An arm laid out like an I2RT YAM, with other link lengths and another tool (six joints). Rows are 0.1 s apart.
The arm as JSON. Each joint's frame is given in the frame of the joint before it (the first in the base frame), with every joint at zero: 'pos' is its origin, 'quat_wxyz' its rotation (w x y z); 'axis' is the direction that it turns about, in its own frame. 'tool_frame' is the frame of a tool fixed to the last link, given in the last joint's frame.
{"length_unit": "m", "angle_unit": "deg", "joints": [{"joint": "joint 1", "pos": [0.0, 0.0, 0.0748], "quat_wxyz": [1.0, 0.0, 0.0, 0.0], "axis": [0.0, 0.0, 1.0]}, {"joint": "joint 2", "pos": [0.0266, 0.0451, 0.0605], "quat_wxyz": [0.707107, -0.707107, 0.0, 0.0], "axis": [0.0, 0.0, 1.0]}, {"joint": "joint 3", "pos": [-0.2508, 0.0, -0.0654], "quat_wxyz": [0.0, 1.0, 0.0, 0.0], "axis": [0.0, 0.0, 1.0]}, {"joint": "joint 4", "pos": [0.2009, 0.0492, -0.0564], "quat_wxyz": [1.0, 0.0, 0.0, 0.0], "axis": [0.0, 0.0, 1.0]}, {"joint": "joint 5", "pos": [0.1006, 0.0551, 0.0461], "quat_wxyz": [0.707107, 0.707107, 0.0, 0.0], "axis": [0.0, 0.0, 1.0]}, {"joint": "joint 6", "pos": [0.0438, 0.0, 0.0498], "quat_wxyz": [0.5, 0.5, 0.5, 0.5], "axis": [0.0, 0.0, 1.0]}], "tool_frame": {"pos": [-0.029, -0.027, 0.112], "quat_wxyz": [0.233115, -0.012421, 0.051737, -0.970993]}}
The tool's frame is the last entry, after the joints.
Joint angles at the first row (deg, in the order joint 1, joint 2, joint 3, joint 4, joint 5, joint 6):
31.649, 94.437, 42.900, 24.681, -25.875, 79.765
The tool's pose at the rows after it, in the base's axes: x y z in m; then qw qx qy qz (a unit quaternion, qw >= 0):
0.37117, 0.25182, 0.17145, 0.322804, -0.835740, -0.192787, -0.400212
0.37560, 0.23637, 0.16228, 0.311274, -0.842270, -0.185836, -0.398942
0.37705, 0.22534, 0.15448, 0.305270, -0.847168, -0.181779, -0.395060
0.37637, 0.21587, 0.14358, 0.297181, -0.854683, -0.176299, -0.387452
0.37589, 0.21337, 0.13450, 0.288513, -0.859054, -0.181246, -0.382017
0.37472, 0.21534, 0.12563, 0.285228, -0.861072, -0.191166, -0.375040
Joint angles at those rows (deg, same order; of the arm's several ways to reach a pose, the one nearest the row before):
29.120, 94.702, 42.161, 24.171, -25.841, 78.386
26.835, 94.920, 40.950, 24.181, -26.353, 77.135
25.142, 95.096, 39.891, 24.169, -27.108, 76.229
23.959, 95.419, 38.614, 24.081, -27.224, 75.599
23.637, 96.334, 38.300, 23.825, -27.072, 74.285
23.731, 97.768, 38.321, 23.918, -27.413, 73.009

